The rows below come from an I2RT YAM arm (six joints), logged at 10 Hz.
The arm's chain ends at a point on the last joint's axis. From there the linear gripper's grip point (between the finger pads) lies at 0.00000 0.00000 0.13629 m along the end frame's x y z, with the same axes.
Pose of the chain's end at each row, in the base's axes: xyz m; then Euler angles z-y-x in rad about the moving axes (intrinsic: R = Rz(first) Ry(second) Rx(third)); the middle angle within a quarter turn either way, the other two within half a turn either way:
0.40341, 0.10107, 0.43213, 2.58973, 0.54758, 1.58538
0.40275, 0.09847, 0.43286, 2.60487, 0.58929, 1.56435
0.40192, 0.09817, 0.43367, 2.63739, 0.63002, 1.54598
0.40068, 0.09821, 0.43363, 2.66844, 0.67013, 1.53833
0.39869, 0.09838, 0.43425, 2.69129, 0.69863, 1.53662
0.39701, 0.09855, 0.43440, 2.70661, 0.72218, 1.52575
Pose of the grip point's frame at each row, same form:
0.47574, 0.21657, 0.43043, 2.58973, 0.54758, 1.58538
0.47202, 0.21584, 0.43359, 2.60487, 0.58929, 1.56435
0.46600, 0.21843, 0.43640, 2.63739, 0.63002, 1.54598
0.46031, 0.22071, 0.43710, 2.66844, 0.67013, 1.53833
0.45528, 0.22232, 0.43782, 2.69129, 0.69863, 1.53662
0.45070, 0.22373, 0.43901, 2.70661, 0.72218, 1.52575

